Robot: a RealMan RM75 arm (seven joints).
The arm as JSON. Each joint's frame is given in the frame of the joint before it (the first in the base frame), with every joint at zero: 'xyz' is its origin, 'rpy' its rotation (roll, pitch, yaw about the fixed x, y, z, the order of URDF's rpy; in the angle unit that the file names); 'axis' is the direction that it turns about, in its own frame. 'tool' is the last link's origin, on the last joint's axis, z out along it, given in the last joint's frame.
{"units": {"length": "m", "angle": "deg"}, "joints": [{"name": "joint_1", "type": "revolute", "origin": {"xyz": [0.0, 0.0, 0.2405], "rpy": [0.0, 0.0, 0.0]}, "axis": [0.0, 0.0, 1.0]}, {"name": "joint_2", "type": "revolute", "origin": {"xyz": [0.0, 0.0, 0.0], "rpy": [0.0, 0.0, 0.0]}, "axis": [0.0, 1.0, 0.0]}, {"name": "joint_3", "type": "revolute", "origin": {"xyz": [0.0, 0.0, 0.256], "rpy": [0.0, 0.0, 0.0]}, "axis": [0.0, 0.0, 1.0]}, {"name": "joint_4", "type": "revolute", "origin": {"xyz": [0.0, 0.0, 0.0], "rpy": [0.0, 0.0, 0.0]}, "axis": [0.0, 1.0, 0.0]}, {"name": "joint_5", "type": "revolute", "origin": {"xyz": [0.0, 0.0, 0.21], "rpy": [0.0, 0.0, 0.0]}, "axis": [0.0, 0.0, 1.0]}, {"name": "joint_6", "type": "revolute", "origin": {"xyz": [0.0, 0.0, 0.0], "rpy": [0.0, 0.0, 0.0]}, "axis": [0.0, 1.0, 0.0]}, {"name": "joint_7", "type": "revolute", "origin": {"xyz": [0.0, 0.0, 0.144], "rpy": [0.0, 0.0, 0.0]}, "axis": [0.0, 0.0, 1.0]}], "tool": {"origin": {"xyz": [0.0, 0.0, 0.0], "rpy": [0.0, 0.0, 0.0]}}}
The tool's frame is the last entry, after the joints.
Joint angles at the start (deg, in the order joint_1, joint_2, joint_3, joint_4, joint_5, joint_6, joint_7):
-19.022 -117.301 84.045 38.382 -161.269 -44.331 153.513
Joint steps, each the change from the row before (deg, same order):
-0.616 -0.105 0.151 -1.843 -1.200 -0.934 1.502
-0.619 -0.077 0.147 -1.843 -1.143 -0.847 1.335
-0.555 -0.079 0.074 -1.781 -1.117 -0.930 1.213
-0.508 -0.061 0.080 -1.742 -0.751 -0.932 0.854
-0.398 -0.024 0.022 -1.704 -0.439 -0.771 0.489
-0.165 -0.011 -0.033 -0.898 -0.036 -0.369 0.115
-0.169 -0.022 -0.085 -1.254 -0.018 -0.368 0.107
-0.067 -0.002 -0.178 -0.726 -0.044 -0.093 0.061
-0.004 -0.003 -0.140 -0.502 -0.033 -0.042 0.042
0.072 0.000 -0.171 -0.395 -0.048 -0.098 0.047
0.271 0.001 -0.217 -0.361 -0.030 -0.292 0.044
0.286 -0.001 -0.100 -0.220 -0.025 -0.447 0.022
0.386 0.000 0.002 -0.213 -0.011 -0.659 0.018
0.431 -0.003 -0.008 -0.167 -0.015 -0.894 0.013
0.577 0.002 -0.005 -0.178 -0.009 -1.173 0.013
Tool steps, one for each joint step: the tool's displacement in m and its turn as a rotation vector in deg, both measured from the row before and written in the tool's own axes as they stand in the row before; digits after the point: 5 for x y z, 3 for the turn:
-0.00384 0.00109 -0.00045 0.189 -0.119 0.277
-0.00393 0.00080 -0.00056 0.227 -0.222 0.211
-0.00359 0.00043 -0.00093 0.304 -0.132 0.126
-0.00376 0.00078 -0.00123 0.101 -0.238 0.061
-0.00448 0.00035 -0.00197 0.086 -0.508 -0.065
-0.00272 0.00018 -0.00136 -0.005 -0.378 -0.061
-0.00440 -0.00006 -0.00234 0.098 -0.711 -0.145
-0.00281 -0.00087 -0.00160 0.266 -0.507 -0.134
-0.00219 -0.00078 -0.00138 0.236 -0.398 -0.109
-0.00186 -0.00103 -0.00159 0.283 -0.288 -0.115
-0.00218 -0.00149 -0.00279 0.365 -0.216 -0.150
-0.00131 -0.00086 -0.00246 0.180 0.024 -0.116
-0.00135 -0.00051 -0.00307 0.064 0.127 -0.100
-0.00075 -0.00040 -0.00325 0.013 0.362 -0.112
-0.00078 -0.00052 -0.00427 0.008 0.502 -0.129

